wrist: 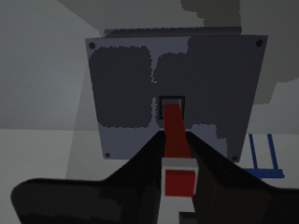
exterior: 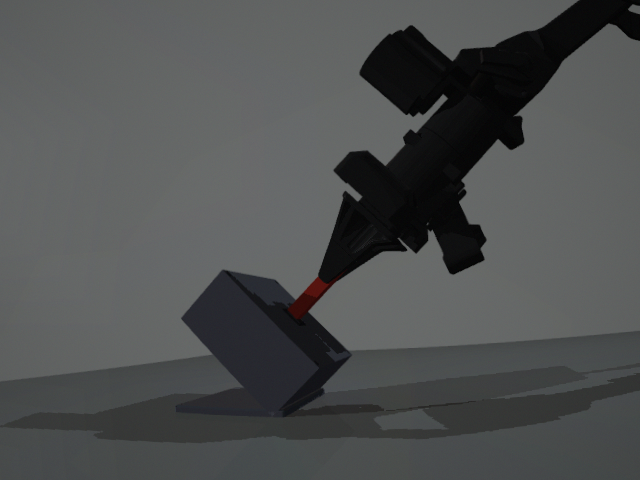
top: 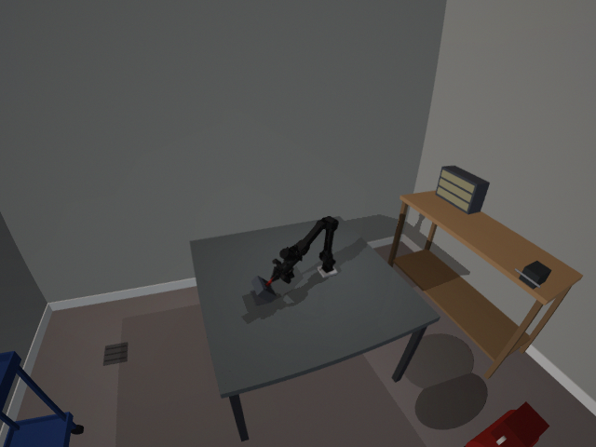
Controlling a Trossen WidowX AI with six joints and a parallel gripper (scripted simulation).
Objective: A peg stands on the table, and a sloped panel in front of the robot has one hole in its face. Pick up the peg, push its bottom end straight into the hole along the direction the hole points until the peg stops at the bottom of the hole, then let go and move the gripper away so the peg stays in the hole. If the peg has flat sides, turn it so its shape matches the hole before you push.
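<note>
The sloped grey panel is 50 mm below my gripper tip, 50 mm ahead of it and 10 mm to the right of it. From my gripper tip the other things lie so: thin base plate: 110 mm below, 70 mm ahead, 10 mm to the right; then red square peg: 10 mm behind, 10 mm above.
</note>
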